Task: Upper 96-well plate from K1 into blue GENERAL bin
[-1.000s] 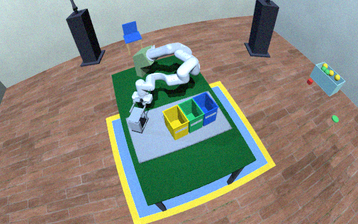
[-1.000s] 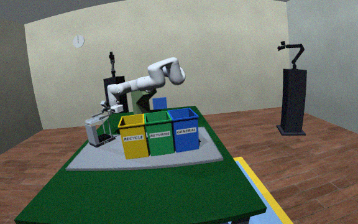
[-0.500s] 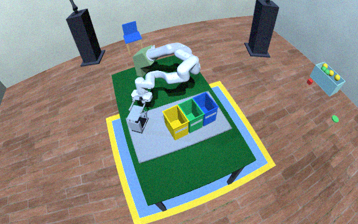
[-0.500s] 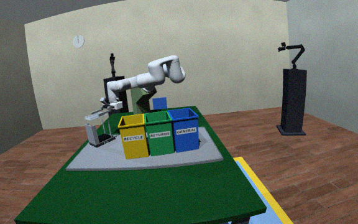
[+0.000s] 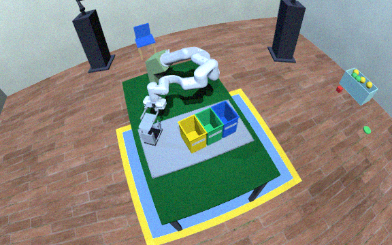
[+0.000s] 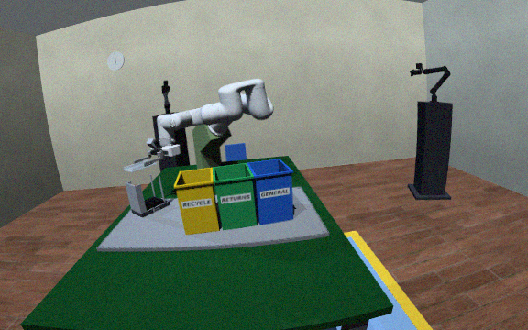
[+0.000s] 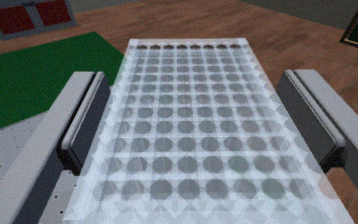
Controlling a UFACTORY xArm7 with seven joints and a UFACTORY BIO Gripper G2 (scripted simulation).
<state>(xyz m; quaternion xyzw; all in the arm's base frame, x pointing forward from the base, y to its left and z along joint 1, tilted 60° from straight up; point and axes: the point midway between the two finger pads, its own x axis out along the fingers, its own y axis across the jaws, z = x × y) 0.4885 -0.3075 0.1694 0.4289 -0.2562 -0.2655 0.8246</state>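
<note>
Right now the blue general bin is 6 cm behind my hand, 53 cm to the left of it and 12 cm below it. Round my hand: clear 96-well plate 2 cm ahead, 1 cm to the right, 1 cm below; then dark plate 2 cm ahead, 1 cm to the right, 19 cm below; then yellow recycle bin 6 cm ahead, 30 cm to the left, 12 cm below.
</note>
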